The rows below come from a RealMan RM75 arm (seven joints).
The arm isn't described. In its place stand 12 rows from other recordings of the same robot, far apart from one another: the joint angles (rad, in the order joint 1, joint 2, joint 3, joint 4, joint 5, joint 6, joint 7), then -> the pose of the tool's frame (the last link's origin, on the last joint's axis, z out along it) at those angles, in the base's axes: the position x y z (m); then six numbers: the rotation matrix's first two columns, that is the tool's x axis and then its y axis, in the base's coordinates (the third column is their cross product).
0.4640 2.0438 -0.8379 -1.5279 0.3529 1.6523 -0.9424 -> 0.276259, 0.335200, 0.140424, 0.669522, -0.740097, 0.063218, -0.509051, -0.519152, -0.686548
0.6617 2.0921 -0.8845 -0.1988 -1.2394 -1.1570 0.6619 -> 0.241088, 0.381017, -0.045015, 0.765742, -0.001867, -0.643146, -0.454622, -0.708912, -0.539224
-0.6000 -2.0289 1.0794 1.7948 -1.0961 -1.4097 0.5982 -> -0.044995, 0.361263, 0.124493, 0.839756, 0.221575, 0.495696, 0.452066, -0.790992, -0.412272
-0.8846 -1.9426 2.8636 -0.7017 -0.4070 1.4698 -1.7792 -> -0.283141, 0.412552, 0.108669, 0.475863, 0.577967, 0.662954, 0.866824, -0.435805, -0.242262
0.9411 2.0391 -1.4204 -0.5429 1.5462 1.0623 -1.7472 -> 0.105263, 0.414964, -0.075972, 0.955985, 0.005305, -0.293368, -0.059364, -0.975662, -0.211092
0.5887 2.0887 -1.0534 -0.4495 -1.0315 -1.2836 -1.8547 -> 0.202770, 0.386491, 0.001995, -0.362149, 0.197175, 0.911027, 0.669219, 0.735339, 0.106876
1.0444 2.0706 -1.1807 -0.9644 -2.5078 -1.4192 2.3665 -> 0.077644, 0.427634, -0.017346, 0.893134, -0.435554, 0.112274, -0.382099, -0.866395, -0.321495
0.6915 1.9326 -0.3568 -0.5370 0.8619 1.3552 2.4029 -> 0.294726, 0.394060, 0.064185, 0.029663, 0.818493, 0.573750, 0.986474, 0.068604, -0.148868
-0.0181 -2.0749 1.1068 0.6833 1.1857 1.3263 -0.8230 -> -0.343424, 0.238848, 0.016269, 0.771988, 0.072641, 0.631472, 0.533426, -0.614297, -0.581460
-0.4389 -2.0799 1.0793 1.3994 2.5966 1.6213 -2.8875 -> -0.251756, 0.331179, 0.056093, 0.241311, 0.954369, 0.175924, 0.890530, -0.145730, -0.430950
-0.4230 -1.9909 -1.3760 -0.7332 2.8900 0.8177 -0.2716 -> -0.220845, 0.408440, 0.043956, 0.610377, -0.234158, 0.756710, 0.692072, -0.307067, -0.653258
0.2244 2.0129 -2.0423 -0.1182 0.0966 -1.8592 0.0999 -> 0.302197, 0.218082, 0.012603, 0.629214, 0.477211, -0.613482, -0.381075, -0.498516, -0.778629
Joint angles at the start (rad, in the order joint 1, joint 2, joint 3, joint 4, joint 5, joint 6, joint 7):
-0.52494, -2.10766, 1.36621, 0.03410, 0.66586, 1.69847, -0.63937
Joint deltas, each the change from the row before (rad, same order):
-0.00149, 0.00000, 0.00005, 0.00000, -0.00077, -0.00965, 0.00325
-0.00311, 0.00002, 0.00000, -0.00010, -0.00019, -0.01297, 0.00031
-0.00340, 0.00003, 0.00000, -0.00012, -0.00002, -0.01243, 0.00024
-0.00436, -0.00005, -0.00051, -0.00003, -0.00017, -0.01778, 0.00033
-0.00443, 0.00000, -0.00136, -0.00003, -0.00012, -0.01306, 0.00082
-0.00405, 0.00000, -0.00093, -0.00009, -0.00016, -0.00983, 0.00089
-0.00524, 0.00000, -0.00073, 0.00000, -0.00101, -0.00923, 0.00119
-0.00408, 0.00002, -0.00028, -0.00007, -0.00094, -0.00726, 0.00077
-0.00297, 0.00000, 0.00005, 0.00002, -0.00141, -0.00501, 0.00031
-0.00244, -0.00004, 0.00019, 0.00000, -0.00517, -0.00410, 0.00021
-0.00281, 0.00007, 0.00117, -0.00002, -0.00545, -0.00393, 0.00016
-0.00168, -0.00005, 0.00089, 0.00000, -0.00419, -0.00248, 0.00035
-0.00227, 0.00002, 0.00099, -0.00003, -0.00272, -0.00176, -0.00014
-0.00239, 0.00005, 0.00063, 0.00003, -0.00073, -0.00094, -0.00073
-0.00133, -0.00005, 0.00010, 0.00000, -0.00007, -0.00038, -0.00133
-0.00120, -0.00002, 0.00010, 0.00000, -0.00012, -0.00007, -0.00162
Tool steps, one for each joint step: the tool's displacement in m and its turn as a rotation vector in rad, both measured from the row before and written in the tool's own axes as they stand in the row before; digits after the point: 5 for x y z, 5 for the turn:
-0.00090, -0.00097, 0.00053, 0.00497, -0.00688, 0.00379
-0.00116, -0.00126, 0.00108, 0.00511, -0.00944, 0.00125
-0.00107, -0.00120, 0.00119, 0.00441, -0.00903, 0.00127
-0.00151, -0.00174, 0.00155, 0.00721, -0.01256, 0.00175
-0.00085, -0.00144, 0.00158, 0.00502, -0.00829, 0.00241
-0.00055, -0.00109, 0.00144, 0.00317, -0.00606, 0.00229
-0.00025, -0.00114, 0.00189, 0.00224, -0.00474, 0.00308
-0.00021, -0.00087, 0.00146, 0.00172, -0.00387, 0.00220
-0.00007, -0.00066, 0.00108, 0.00143, -0.00226, 0.00139
0.00027, -0.00097, 0.00089, 0.00428, 0.00045, 0.00115
0.00030, -0.00091, 0.00101, 0.00332, 0.00026, 0.00125
0.00021, -0.00060, 0.00062, 0.00263, 0.00054, 0.00093
0.00025, -0.00039, 0.00082, 0.00045, 0.00035, 0.00064
0.00024, -0.00015, 0.00087, -0.00147, 0.00011, 0.00014
0.00012, -0.00003, 0.00050, -0.00098, 0.00014, -0.00092
0.00015, -0.00002, 0.00044, -0.00100, 0.00036, -0.00123

